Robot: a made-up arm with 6 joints. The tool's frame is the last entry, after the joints.
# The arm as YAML. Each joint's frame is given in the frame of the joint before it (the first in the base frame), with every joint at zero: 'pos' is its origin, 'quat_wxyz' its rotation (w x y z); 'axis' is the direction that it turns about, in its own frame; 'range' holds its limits. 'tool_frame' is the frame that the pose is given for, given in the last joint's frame.
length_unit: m
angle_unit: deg
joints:
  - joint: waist
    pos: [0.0, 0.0, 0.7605]
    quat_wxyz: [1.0, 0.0, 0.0, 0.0]
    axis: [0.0, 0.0, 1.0]
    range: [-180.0, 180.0]
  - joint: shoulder
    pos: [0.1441, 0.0, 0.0]
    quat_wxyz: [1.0, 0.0, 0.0, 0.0]
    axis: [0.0, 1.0, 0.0]
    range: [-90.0, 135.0]
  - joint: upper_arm
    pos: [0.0, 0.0, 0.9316]
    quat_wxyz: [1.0, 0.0, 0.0, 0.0]
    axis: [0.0, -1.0, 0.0]
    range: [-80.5, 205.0]
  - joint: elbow
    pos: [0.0, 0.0, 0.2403]
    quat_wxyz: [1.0, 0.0, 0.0, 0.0]
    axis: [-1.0, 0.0, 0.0]
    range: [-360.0, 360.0]
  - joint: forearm
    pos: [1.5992, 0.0, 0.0]
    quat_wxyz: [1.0, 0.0, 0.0, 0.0]
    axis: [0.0, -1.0, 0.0]
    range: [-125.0, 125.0]
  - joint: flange
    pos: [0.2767, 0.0, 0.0]
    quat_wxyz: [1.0, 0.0, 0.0, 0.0]
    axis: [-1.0, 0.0, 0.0]
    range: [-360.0, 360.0]
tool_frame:
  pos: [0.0, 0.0, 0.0]
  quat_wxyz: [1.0, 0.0, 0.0, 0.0]
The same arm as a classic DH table. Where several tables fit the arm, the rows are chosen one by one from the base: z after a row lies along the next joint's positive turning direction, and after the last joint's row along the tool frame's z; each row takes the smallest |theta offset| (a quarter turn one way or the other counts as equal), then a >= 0, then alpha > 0; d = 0 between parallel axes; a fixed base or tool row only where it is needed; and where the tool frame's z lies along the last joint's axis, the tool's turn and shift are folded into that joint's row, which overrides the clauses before.
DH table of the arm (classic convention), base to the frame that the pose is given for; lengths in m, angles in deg. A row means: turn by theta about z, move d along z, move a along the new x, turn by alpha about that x. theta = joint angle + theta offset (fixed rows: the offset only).
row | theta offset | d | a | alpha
waist | 0 | 0.7605 | 0.1441 | -90
shoulder | -90 | 0 | 0.9316 | 180
upper_arm | 0 | 0 | 0.2403 | -90
elbow | 0 | -1.5992 | 0 | 90
forearm | 0 | 0 | 0 | -90
flange | 90 | -0.2767 | 0 | 90
tool (fixed) | -90 | 0 | 0 | 0
Joint limits (deg, base to tool): -180..180 -90..135 -80.5..205 -360..360 -125..125 -360..360

